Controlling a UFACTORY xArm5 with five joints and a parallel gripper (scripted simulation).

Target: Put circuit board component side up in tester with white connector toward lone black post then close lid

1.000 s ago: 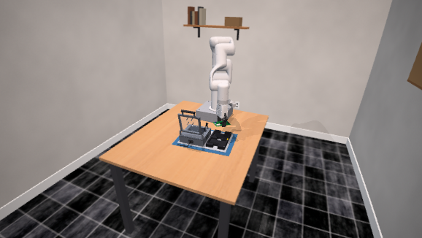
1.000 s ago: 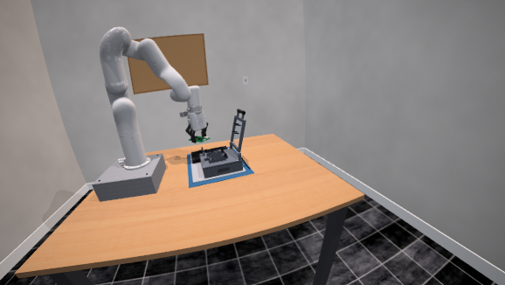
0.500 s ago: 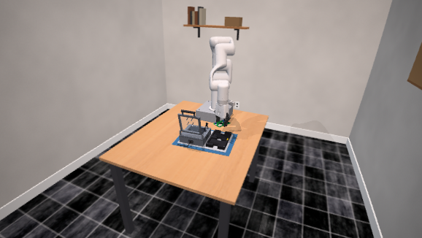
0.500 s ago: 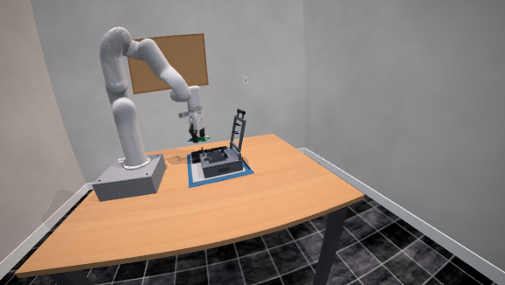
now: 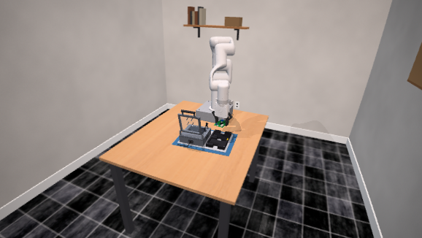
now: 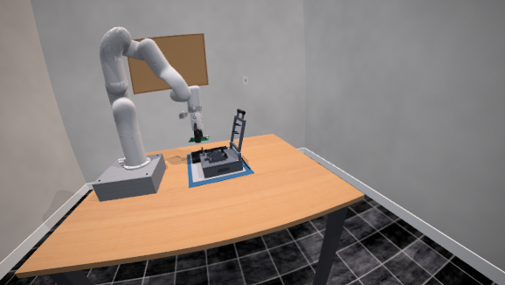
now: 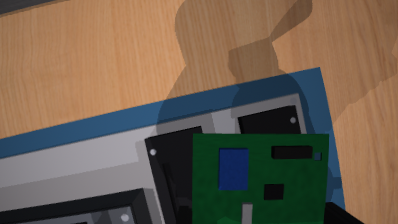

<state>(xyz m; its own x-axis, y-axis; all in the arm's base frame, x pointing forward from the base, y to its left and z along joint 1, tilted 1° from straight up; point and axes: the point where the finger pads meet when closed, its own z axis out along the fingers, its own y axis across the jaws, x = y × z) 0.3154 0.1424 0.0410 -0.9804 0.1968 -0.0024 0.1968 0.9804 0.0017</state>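
Right now the green circuit board is right at my hand. Round my hand: clear-windowed lid: 19 cm ahead, 16 cm to the right, 6 cm above; then tester: 13 cm to the right, 10 cm ahead, 1 cm below.
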